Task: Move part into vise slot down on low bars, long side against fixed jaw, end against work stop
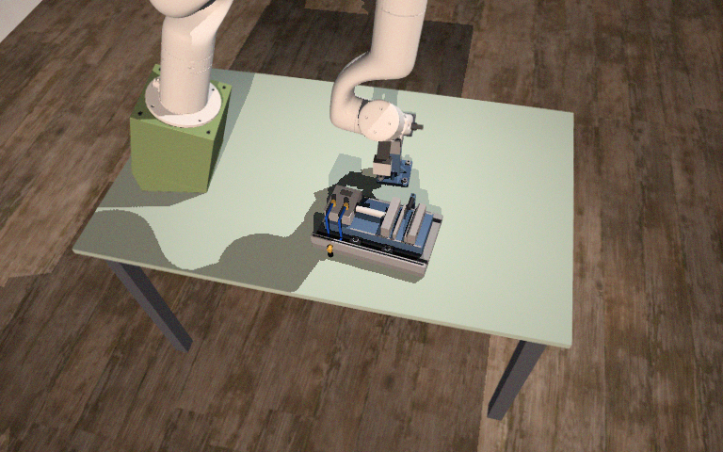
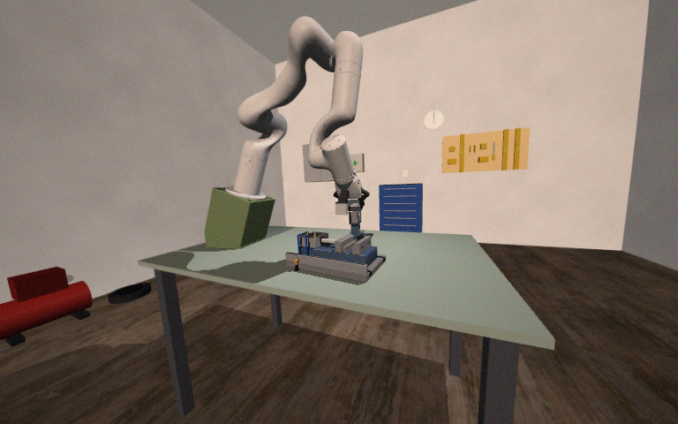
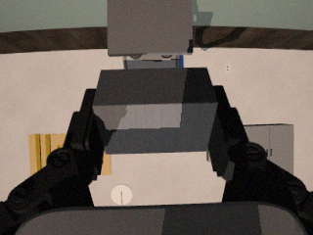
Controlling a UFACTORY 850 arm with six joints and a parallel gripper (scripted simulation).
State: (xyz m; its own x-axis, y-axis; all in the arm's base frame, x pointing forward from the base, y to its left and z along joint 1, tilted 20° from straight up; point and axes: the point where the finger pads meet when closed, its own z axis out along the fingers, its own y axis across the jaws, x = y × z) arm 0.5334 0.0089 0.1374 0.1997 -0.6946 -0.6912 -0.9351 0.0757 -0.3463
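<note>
My gripper is now 22 cm to the left of the fixed jaw, 12 cm above it and 8 cm short of it. The rest, counted from my hand: part 1 cm to the left, 1 cm below; blue post 13 cm below; work stop 17 cm to the right, 10 cm below, 6 cm ahead.
</note>
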